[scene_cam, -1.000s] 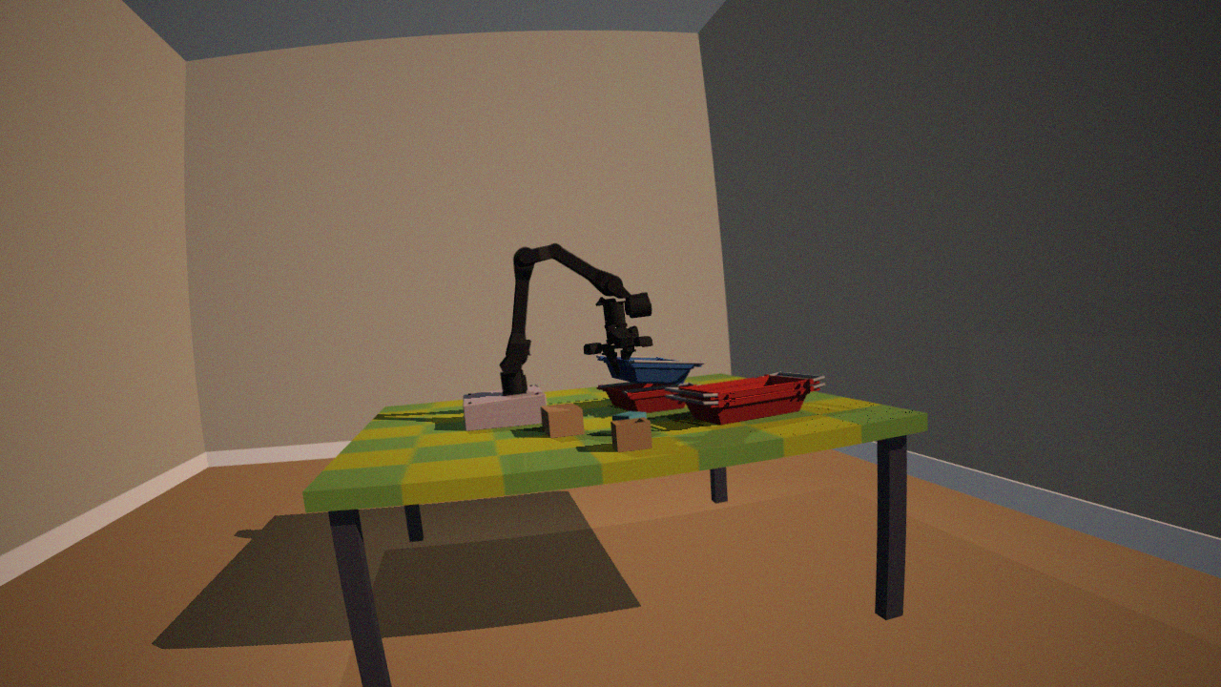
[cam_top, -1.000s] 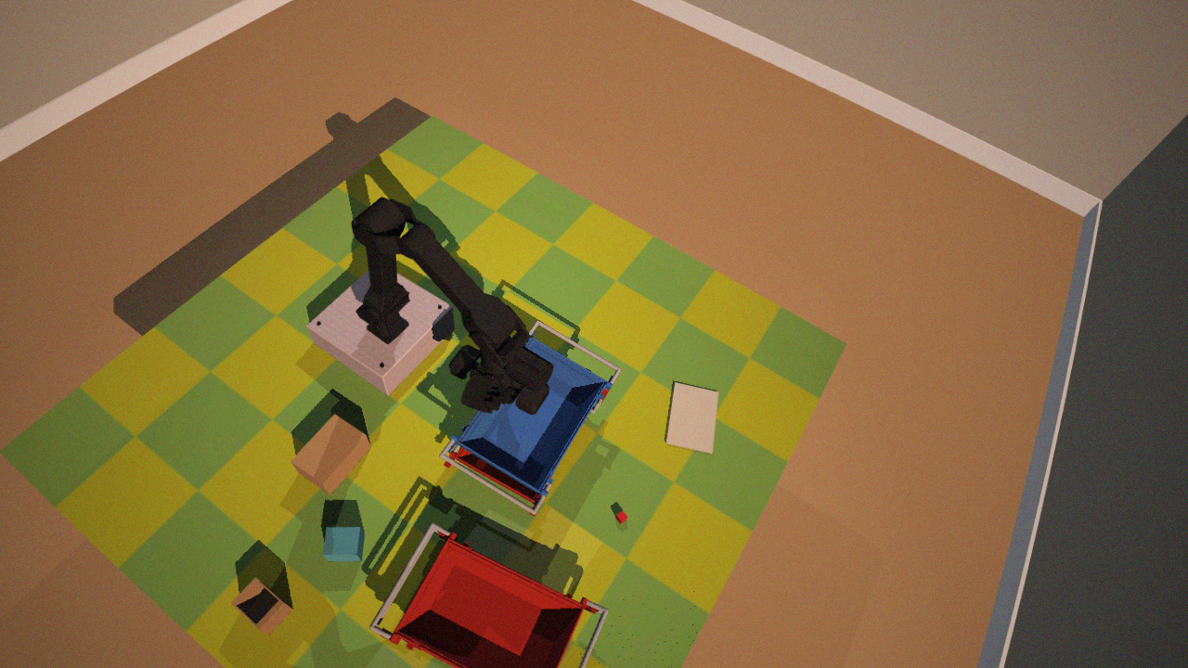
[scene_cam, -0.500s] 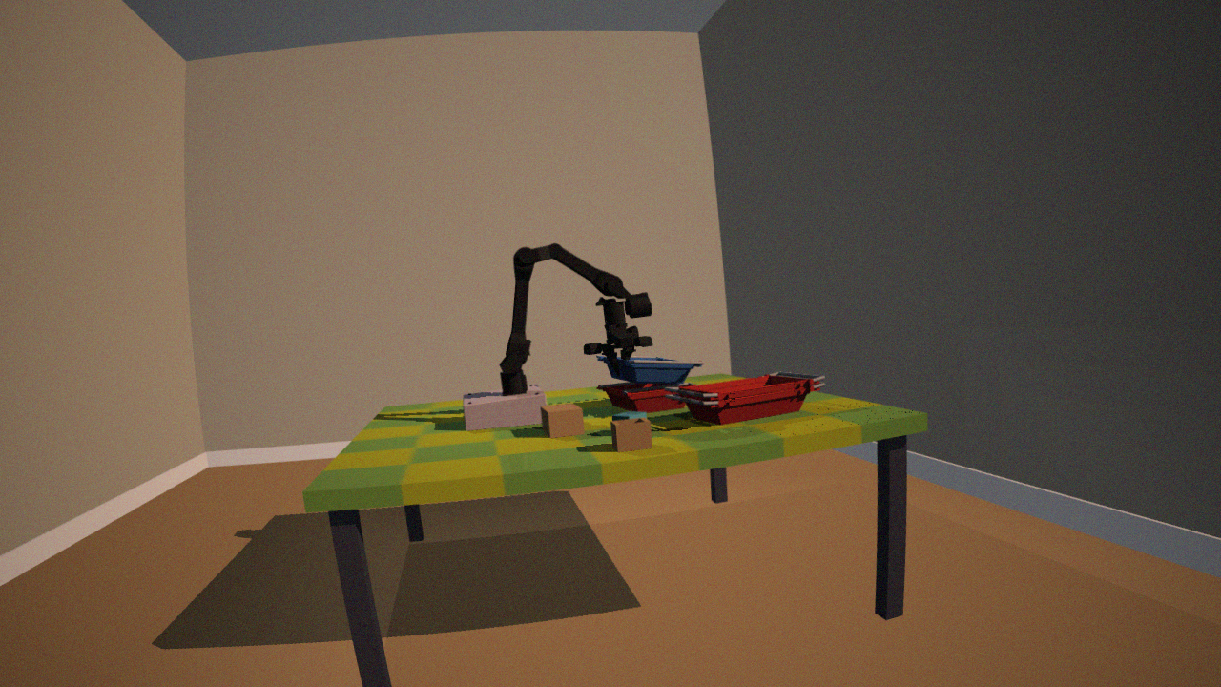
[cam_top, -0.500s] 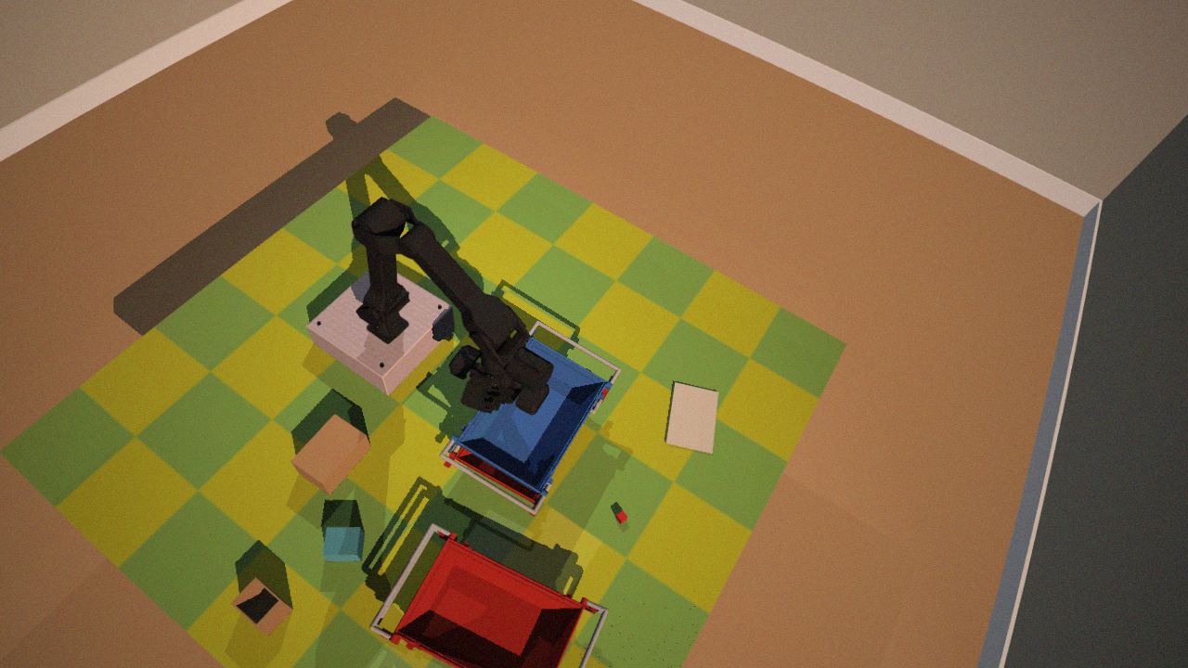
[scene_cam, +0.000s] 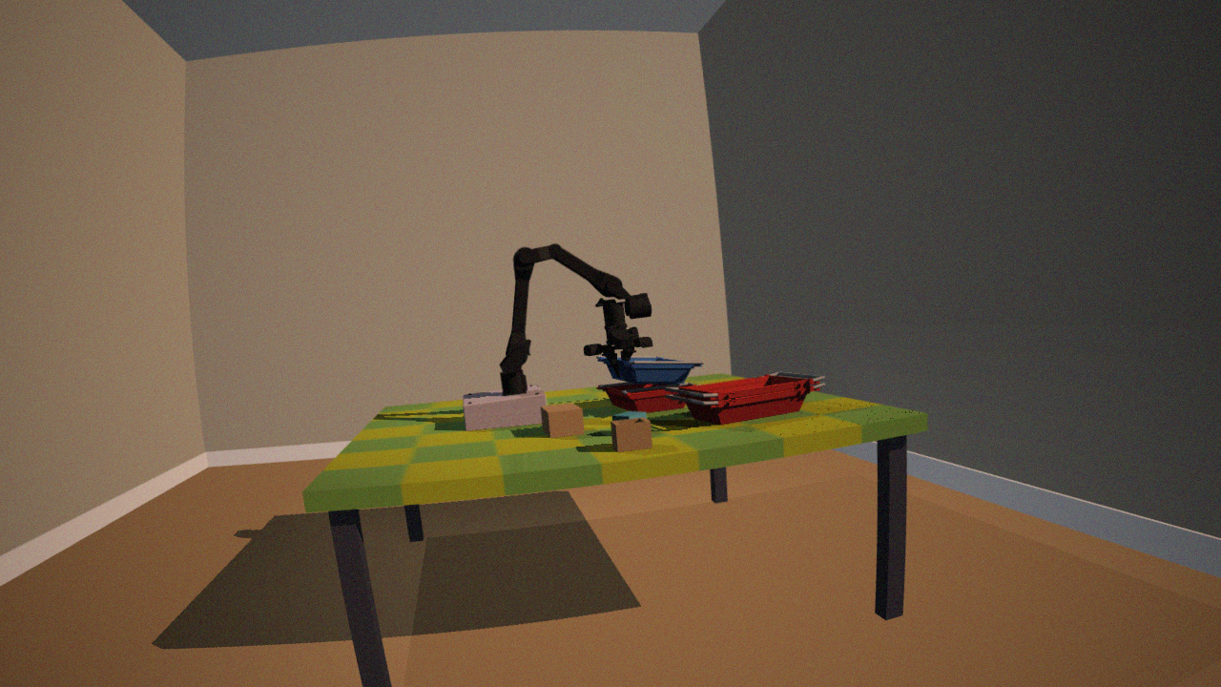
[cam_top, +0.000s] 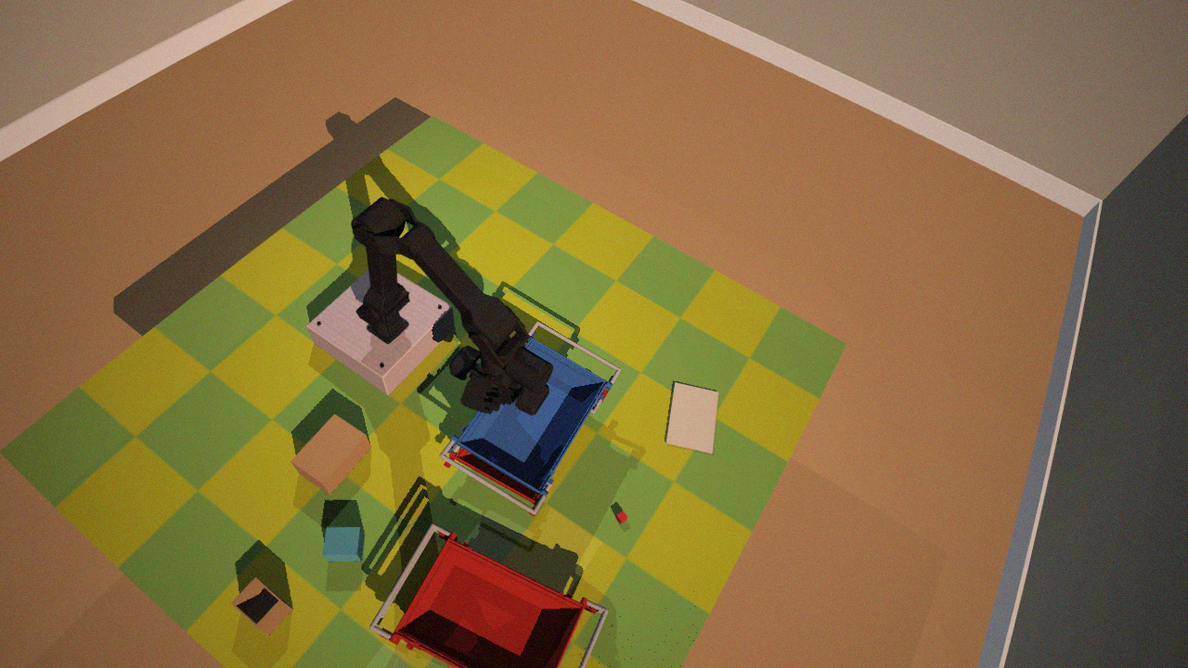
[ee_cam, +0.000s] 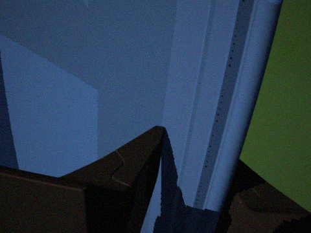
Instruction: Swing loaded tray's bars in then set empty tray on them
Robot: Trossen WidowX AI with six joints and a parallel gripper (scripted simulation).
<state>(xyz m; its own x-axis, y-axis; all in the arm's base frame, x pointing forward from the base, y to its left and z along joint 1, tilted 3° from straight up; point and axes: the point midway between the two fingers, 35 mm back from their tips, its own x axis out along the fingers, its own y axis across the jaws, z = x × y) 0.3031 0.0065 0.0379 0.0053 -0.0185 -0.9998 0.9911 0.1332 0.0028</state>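
Now: gripper tip 80 mm short of the blue tray, 20 mm below it and 10 mm to the right of it. Also, from my gripper tip: teal cube (380 mm to the right, 70 mm below, 60 mm behind); then flat plate (320 mm ahead, 260 mm to the left, 90 mm below); then small red block (320 mm ahead, 80 mm below, 20 mm to the right).
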